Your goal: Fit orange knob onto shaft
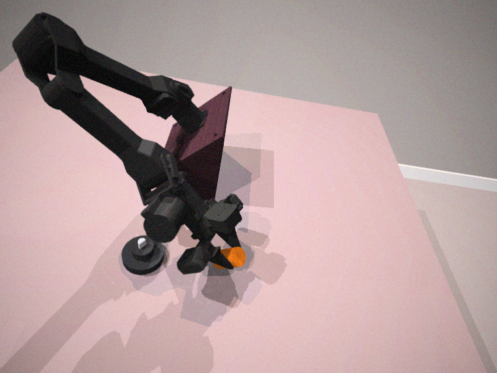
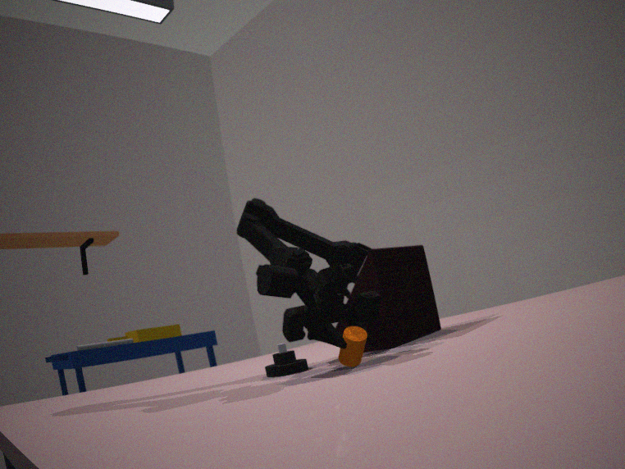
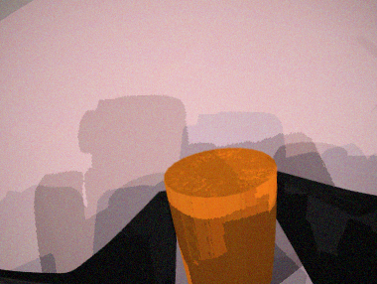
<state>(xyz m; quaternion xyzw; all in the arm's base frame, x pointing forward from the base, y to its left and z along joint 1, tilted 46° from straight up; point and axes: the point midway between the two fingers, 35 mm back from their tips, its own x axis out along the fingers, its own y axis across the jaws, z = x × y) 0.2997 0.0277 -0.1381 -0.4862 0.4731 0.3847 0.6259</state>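
The orange knob is 1 cm to the right of my gripper tip and 1 cm above it. The rest, counted from my gripper tip: round dark pedestal: 20 cm to the right, 1 cm below.
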